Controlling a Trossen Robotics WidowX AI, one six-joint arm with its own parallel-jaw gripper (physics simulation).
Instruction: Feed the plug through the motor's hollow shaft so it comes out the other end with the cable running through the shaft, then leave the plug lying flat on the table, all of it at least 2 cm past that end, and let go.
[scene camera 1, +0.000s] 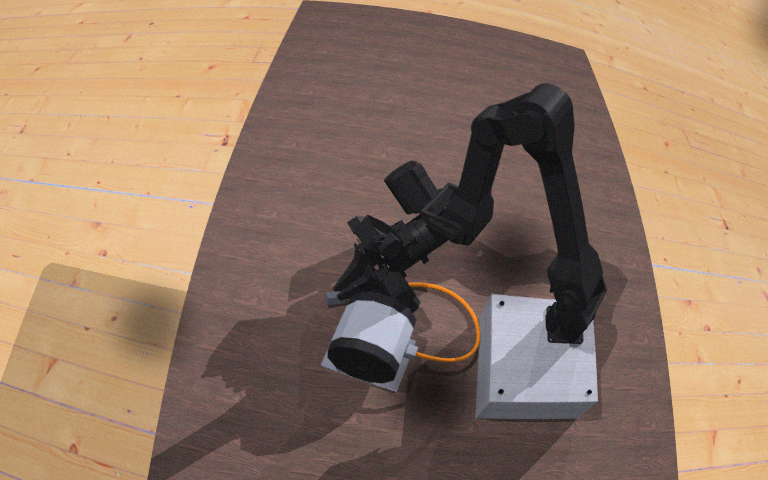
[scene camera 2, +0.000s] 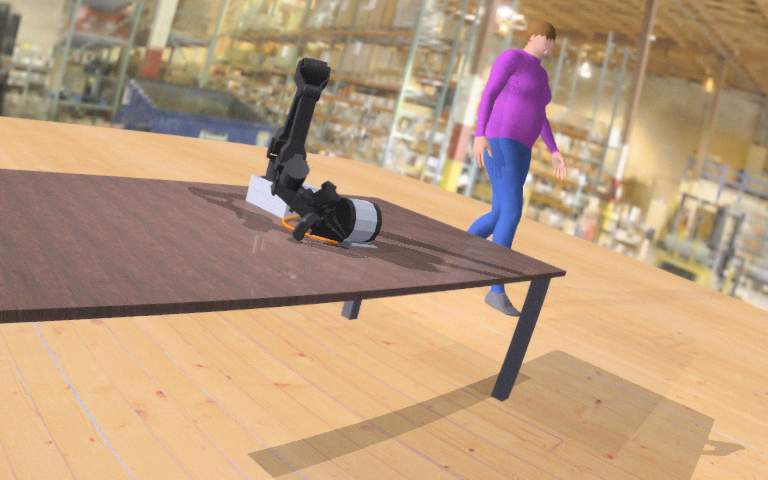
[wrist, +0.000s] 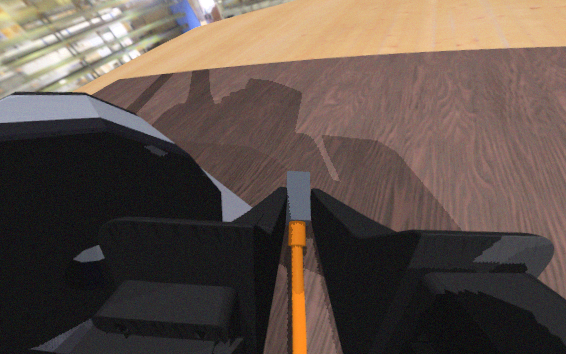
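Seen in the pictures: gripper, fingertip midpoint: (scene camera 1: 336, 294) (scene camera 2: 344, 239) (wrist: 298, 195); arm's base, link origin: (scene camera 1: 564, 325) (scene camera 2: 275, 180).
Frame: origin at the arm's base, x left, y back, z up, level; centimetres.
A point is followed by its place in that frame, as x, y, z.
The motor (scene camera 1: 374, 325) {4.3, -29.7, 2.4} (scene camera 2: 365, 220) {2.4, -34.3, -1.3} (wrist: 45, 108) {2.4, -31.8, 1.8} is a light grey drum with black end caps, lying on its side on a flat base. In the wrist view its near black end fills the left side, with a small light-edged opening. My gripper (scene camera 1: 338, 295) {-4.8, -35.6, -5.9} (wrist: 298, 195) {-4.8, -35.6, -5.9} is shut on the grey plug (scene camera 1: 333, 298) {-3.9, -35.9, -5.7} (wrist: 299, 192) {-4.8, -35.8, -5.9}, beside the motor's end cap and outside the shaft. The plug points forward past the fingertips. The orange cable (scene camera 1: 474, 316) {-4.5, -13.5, -7.1} (scene camera 2: 291, 218) (wrist: 298, 310) {-6.9, -30.6, -7.1} runs back from the plug and loops round to a connector on the motor's side. The fingers hide part of the end cap.
The arm stands on a light grey base block (scene camera 1: 538, 362) {6.8, -4.9, 0.0} (scene camera 2: 263, 196) {-4.7, -2.1, -4.4}, to the right of the motor in scene camera 1. The dark wooden table (scene camera 1: 317, 84) {-58.7, -47.7, -7.8} (scene camera 2: 141, 249) {-60.0, -37.5, -7.8} (wrist: 450, 125) {-12.5, -46.1, -7.8} carries everything. A person (scene camera 2: 512, 113) stands beyond the table.
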